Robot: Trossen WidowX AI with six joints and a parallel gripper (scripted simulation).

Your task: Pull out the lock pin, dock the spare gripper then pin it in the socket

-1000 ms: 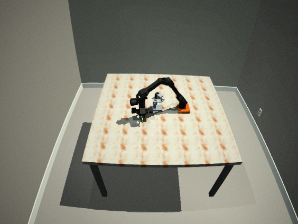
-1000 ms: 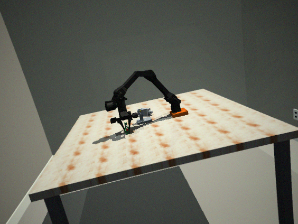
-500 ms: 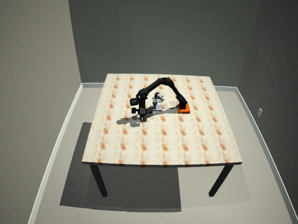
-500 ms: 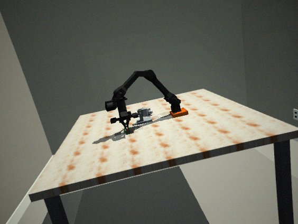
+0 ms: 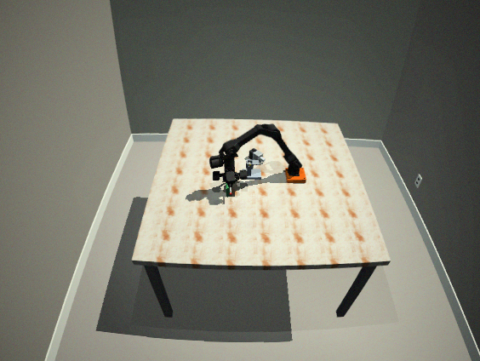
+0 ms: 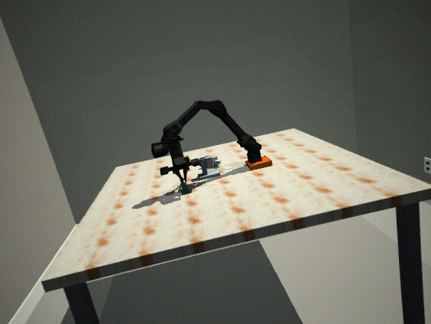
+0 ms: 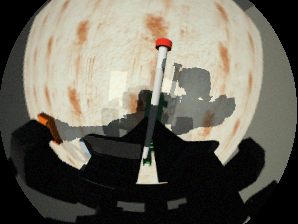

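Right now my gripper tip is 1 cm short of the green holder, 3 cm to the left of it and 1 cm above it. From my gripper tip the other things lie so: spare gripper 14 cm behind, 31 cm to the right, 1 cm below; then grey mount 11 cm behind, 16 cm to the right, 2 cm above.
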